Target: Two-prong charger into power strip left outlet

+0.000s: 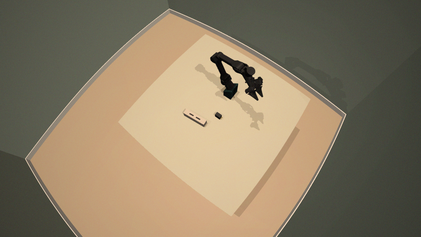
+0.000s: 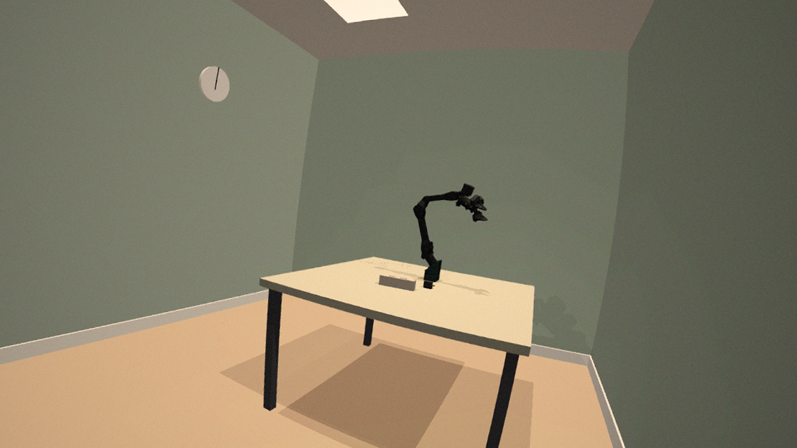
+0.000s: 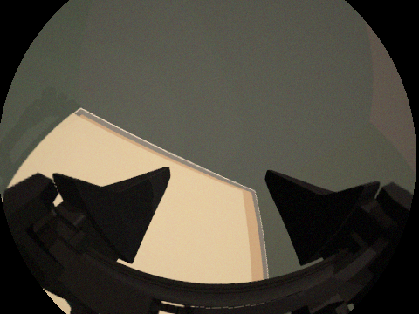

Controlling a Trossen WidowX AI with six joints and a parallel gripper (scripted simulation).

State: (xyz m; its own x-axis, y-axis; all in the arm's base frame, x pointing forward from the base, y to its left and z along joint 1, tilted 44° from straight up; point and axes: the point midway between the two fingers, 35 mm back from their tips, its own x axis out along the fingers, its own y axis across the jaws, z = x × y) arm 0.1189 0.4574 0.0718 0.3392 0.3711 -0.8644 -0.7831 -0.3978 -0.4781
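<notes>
The two-prong charger lies 44 cm below my gripper tip, 25 cm to the right of it and 11 cm ahead of it.
</notes>
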